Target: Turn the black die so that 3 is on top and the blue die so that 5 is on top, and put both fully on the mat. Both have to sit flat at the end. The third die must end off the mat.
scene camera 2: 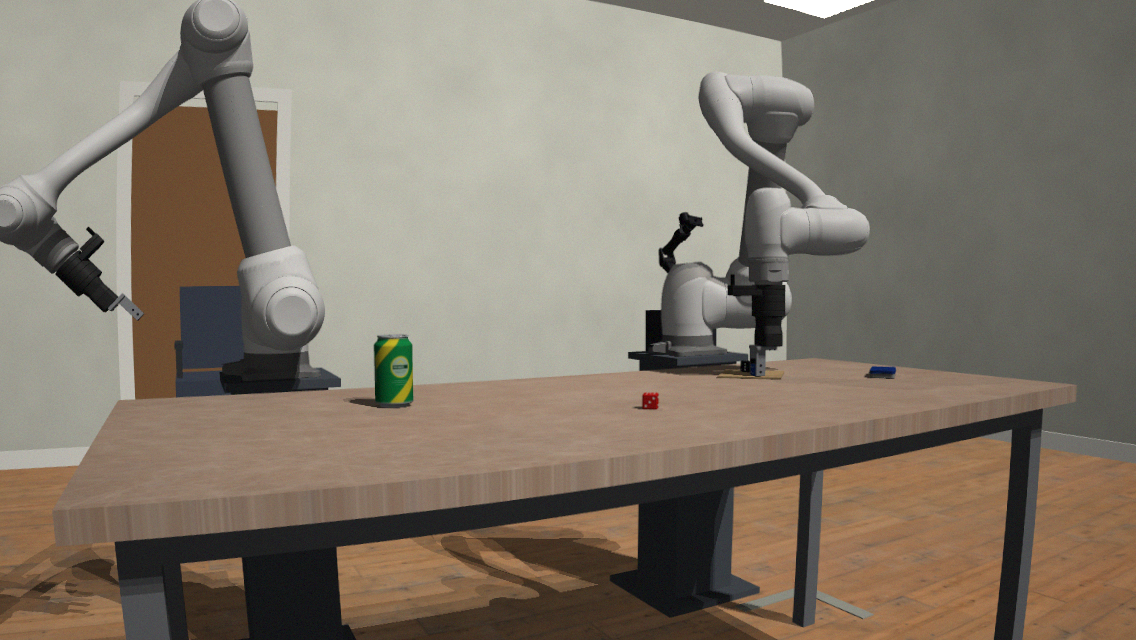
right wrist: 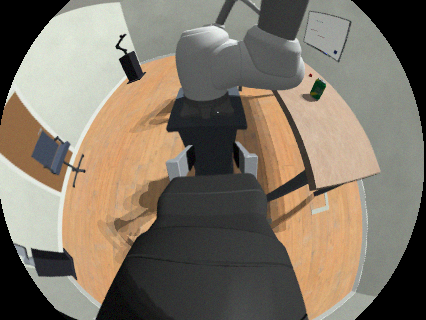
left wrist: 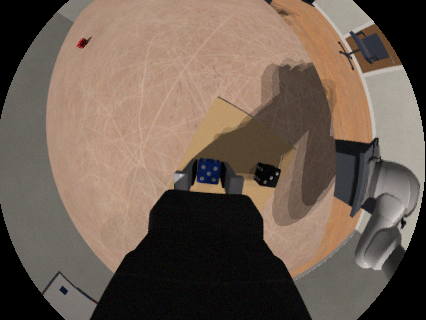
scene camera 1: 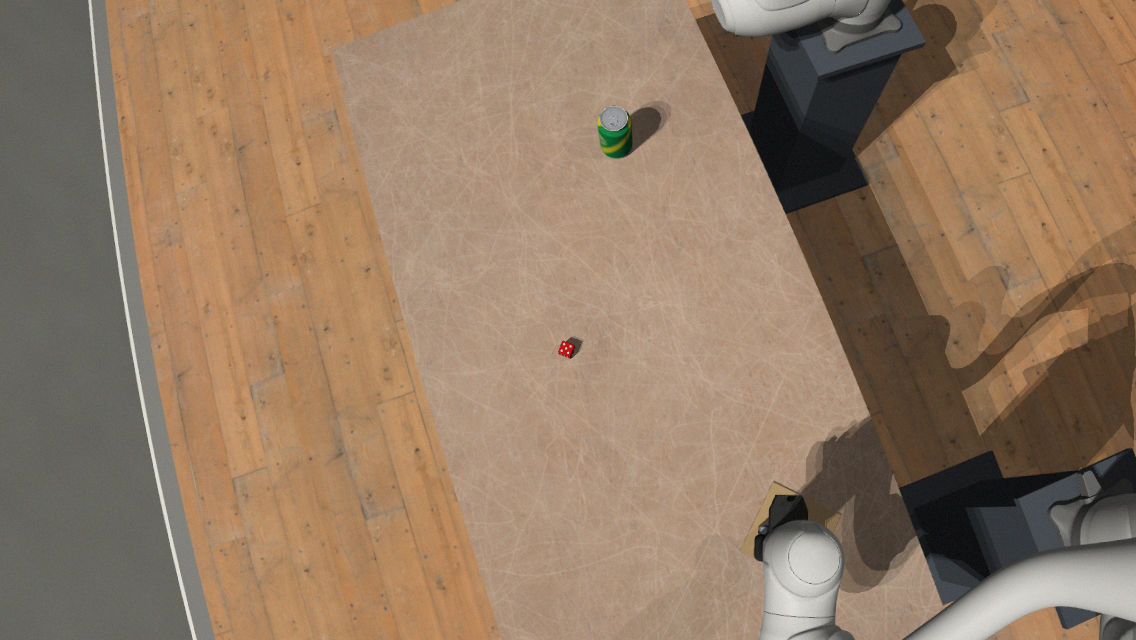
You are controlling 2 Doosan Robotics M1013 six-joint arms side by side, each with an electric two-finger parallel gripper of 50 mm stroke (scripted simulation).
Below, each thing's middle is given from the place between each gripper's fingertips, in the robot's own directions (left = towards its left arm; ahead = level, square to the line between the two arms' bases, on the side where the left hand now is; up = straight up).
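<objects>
Right hand (scene camera 2: 141, 317): relative to the tan mat (scene camera 1: 762, 517), 53 cm short of it, 128 cm to the right of it, 16 cm above it.
Left hand (scene camera 2: 757, 374): 3 cm past the mat, 2 cm above it and 1 cm to the right of it.
</objects>
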